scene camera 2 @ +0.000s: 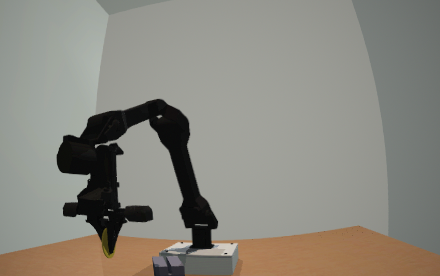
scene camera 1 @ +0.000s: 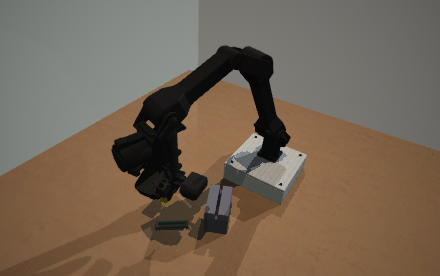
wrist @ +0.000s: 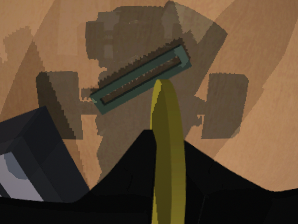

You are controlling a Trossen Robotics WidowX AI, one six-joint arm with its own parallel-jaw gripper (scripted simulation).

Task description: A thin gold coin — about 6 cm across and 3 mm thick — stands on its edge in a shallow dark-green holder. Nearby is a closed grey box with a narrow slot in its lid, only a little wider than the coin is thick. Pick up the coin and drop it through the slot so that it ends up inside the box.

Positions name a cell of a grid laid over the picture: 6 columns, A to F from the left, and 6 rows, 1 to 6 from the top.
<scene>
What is the gripper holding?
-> A thin gold coin.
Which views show the gripper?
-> Scene camera 2, scene camera 1 and the wrist view: all of them.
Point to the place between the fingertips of the gripper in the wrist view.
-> D4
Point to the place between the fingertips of the gripper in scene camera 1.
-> C5
</scene>
